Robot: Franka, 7 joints.
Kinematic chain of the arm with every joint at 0, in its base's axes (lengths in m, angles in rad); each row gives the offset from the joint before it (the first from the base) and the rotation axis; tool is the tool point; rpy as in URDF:
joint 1: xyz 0 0 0.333 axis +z
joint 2: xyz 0 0 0 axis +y
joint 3: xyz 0 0 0.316 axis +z
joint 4: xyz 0.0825 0 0 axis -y
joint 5: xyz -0.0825 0 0.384 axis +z
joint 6: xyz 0 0 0 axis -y
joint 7: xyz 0.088 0 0 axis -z
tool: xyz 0 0 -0.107 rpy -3.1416 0 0
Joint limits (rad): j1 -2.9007..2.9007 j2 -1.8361..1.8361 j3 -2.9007..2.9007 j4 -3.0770..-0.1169 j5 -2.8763..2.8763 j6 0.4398..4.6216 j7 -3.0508..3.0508
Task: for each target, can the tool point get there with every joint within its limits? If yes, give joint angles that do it. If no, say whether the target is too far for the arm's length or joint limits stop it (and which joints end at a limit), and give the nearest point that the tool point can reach.
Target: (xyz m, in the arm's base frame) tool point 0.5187 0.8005 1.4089
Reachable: no: too far | nearest point 0.3095 0.4776 0.9749 | short by 0.580 m
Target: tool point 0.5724 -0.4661 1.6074
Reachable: no: too far | nearest point 0.3334 -0.2715 1.0754 | short by 0.615 m
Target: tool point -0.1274 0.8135 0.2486
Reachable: yes | joints -1.9529 -1.5060 -1.9224 -0.8889 1.1725 2.2712 -1.5363
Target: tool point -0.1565 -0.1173 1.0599
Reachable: yes | joints 2.1251 0.2828 1.9330 -0.6692 -1.4809 3.8650 -0.3865
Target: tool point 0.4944 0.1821 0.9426
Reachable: yes | joints -0.1130 0.0074 0.4840 -1.1951 0.2263 2.6947 -1.4184
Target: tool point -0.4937 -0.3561 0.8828
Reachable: yes | joints 0.1534 -1.2864 -0.7233 -0.9941 -1.3330 2.7651 -0.3491
